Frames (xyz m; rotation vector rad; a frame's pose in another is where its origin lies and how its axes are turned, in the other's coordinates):
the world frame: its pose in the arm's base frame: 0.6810 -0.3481 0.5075 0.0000 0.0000 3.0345
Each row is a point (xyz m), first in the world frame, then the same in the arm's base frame.
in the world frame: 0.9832 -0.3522 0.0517
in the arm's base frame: -0.2589 0.1072 0.5592
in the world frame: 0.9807 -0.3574 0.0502
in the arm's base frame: -0.2559 0.1121 0.5577
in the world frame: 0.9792 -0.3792 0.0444
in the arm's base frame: -0.2521 0.1336 0.5519
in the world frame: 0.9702 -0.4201 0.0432
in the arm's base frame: -0.2387 0.1733 0.5507
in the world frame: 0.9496 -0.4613 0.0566
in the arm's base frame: -0.2139 0.2121 0.5641
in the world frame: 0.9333 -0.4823 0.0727
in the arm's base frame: -0.1954 0.2312 0.5802
